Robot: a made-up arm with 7 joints. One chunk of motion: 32 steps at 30 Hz.
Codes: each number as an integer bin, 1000 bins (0 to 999) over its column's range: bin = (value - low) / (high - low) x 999, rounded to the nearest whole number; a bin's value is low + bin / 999 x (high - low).
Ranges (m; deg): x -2.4..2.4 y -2.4..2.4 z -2.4..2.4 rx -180..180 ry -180..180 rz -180..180
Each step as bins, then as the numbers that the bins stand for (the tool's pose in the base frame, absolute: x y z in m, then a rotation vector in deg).
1 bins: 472 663 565 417 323 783
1 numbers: -0.1321 0.7856 0.3147 -29.73 -63.60 102.16
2 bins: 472 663 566 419 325 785
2 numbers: -0.1321 0.7856 0.3195 -29.01 -62.88 102.88
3 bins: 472 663 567 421 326 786
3 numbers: -0.1321 0.7856 0.3243 -28.29 -62.52 103.24
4 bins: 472 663 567 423 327 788
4 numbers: -0.1321 0.7856 0.3243 -27.57 -62.16 103.96
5 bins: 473 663 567 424 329 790
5 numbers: -0.1273 0.7856 0.3243 -27.21 -61.44 104.68
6 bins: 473 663 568 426 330 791
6 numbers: -0.1273 0.7856 0.3291 -26.49 -61.08 105.05
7 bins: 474 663 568 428 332 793
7 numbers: -0.1225 0.7856 0.3291 -25.77 -60.36 105.77
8 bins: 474 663 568 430 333 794
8 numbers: -0.1225 0.7856 0.3291 -25.05 -60.00 106.13
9 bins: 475 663 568 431 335 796
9 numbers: -0.1177 0.7856 0.3291 -24.68 -59.28 106.85
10 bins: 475 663 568 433 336 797
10 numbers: -0.1177 0.7856 0.3291 -23.96 -58.92 107.21
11 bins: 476 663 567 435 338 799
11 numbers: -0.1129 0.7856 0.3243 -23.24 -58.20 107.93
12 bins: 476 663 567 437 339 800
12 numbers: -0.1129 0.7856 0.3243 -22.52 -57.84 108.29
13 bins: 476 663 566 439 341 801
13 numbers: -0.1129 0.7856 0.3195 -21.80 -57.12 108.65
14 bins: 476 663 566 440 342 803
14 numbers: -0.1129 0.7856 0.3195 -21.44 -56.76 109.37
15 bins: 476 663 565 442 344 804
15 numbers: -0.1129 0.7856 0.3147 -20.72 -56.04 109.73
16 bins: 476 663 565 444 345 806
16 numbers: -0.1129 0.7856 0.3147 -20.00 -55.68 110.45
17 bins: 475 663 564 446 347 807
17 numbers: -0.1177 0.7856 0.3099 -19.28 -54.95 110.81
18 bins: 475 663 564 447 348 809
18 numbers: -0.1177 0.7856 0.3099 -18.92 -54.59 111.53
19 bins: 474 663 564 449 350 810
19 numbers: -0.1225 0.7856 0.3099 -18.20 -53.87 111.89
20 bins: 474 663 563 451 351 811
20 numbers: -0.1225 0.7856 0.3051 -17.48 -53.51 112.25
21 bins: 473 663 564 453 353 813
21 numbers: -0.1273 0.7856 0.3099 -16.76 -52.79 112.97
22 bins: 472 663 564 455 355 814
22 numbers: -0.1321 0.7856 0.3099 -16.04 -52.07 113.33
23 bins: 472 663 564 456 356 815
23 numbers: -0.1321 0.7856 0.3099 -15.68 -51.71 113.69
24 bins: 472 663 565 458 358 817
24 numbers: -0.1321 0.7856 0.3147 -14.95 -50.99 114.41
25 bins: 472 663 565 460 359 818
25 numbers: -0.1321 0.7856 0.3147 -14.23 -50.63 114.77
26 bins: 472 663 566 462 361 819
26 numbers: -0.1321 0.7856 0.3195 -13.51 -49.91 115.14
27 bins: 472 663 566 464 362 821
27 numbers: -0.1321 0.7856 0.3195 -12.79 -49.55 115.86
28 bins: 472 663 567 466 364 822
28 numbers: -0.1321 0.7856 0.3243 -12.07 -48.83 116.22
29 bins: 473 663 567 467 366 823
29 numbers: -0.1273 0.7856 0.3243 -11.71 -48.11 116.58
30 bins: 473 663 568 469 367 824
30 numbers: -0.1273 0.7856 0.3291 -10.99 -47.75 116.94
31 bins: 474 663 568 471 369 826
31 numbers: -0.1225 0.7856 0.3291 -10.27 -47.03 117.66
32 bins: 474 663 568 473 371 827
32 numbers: -0.1225 0.7856 0.3291 -9.55 -46.31 118.02
